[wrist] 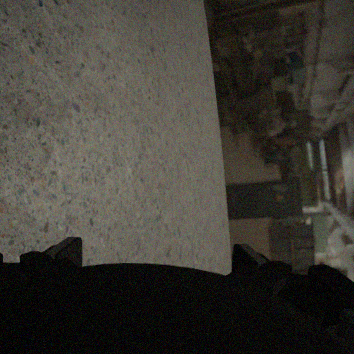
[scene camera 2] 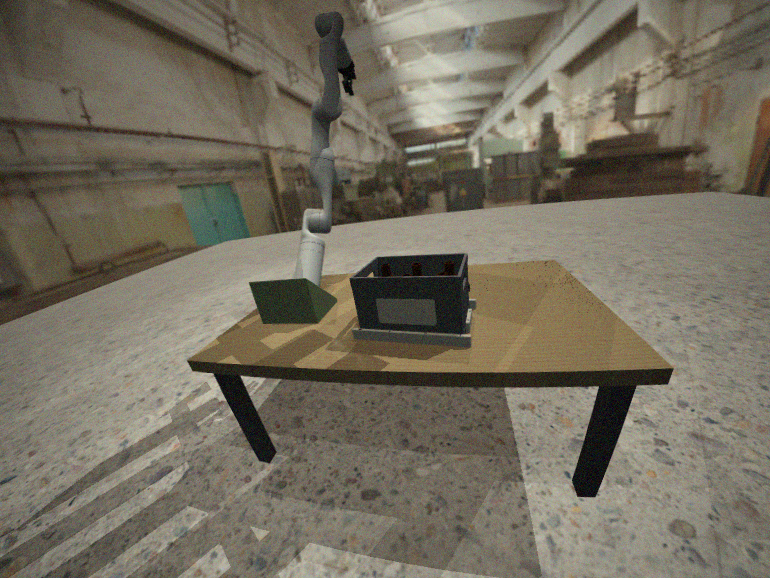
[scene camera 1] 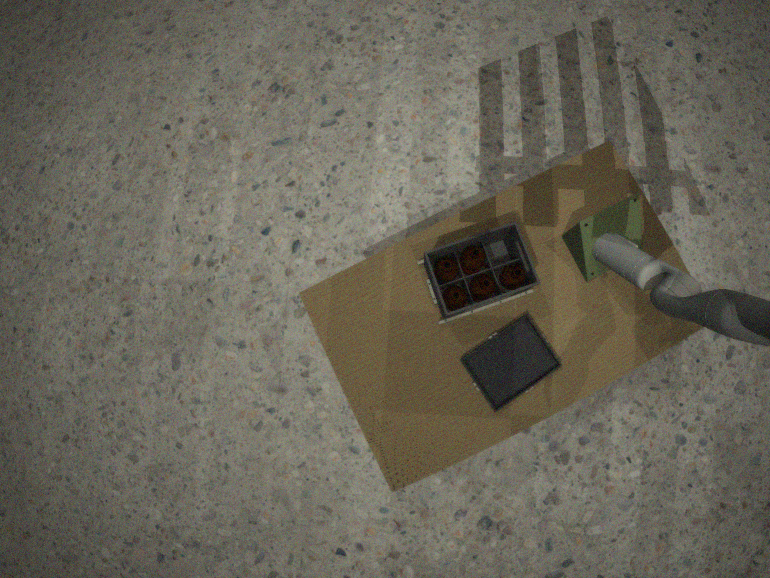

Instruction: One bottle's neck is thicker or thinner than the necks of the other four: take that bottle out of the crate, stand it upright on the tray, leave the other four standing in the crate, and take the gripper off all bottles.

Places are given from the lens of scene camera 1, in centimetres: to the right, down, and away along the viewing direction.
dark flat tray [scene camera 1: 510, 363]: 39, 23, 116
